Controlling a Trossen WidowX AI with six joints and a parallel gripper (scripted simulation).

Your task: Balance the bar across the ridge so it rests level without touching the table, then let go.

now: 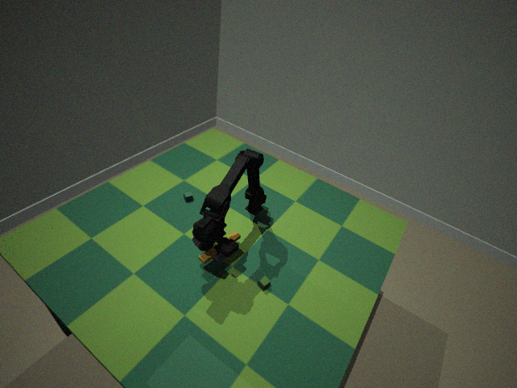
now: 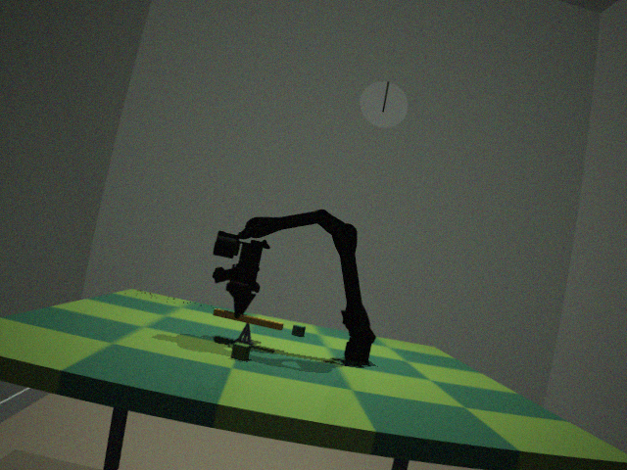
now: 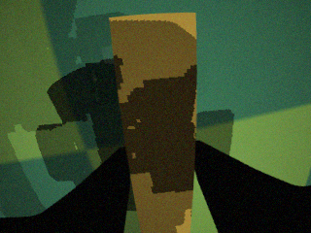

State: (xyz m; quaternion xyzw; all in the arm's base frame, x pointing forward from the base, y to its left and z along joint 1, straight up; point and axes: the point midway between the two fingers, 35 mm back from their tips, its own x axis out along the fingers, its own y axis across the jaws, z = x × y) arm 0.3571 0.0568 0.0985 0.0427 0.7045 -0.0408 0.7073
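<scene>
Now: the bar 30 mm behind my gripper tip.
</scene>
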